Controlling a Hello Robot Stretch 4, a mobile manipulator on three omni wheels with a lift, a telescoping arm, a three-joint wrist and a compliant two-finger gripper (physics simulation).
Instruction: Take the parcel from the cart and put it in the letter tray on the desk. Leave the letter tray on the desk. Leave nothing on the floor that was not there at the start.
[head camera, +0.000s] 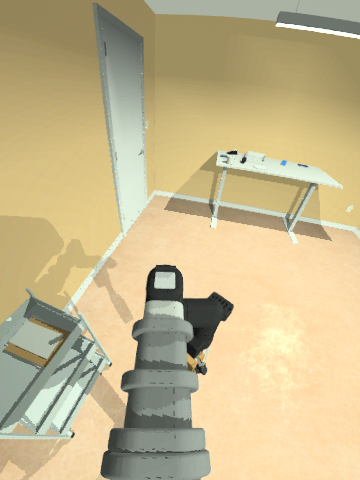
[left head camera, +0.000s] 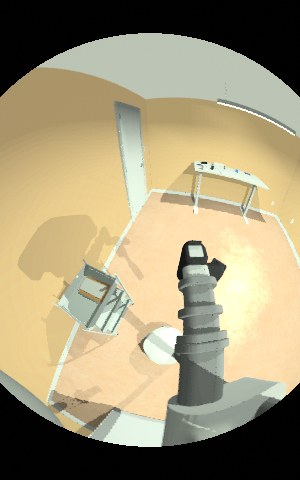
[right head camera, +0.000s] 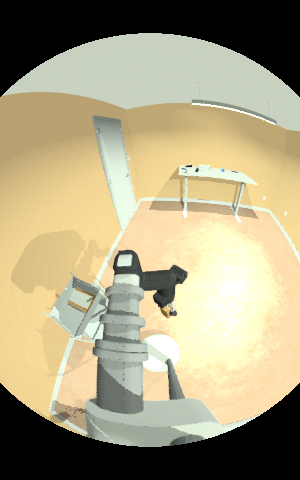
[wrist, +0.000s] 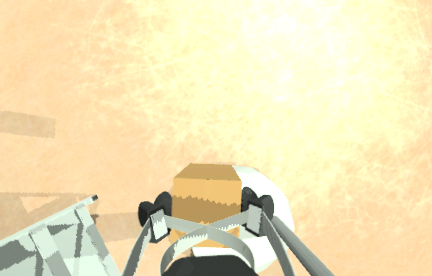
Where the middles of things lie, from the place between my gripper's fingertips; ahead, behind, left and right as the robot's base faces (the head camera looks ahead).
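With the parcel (wrist: 202, 193) as my reference, my hand is now 10 mm above it and 10 mm to the left of it.
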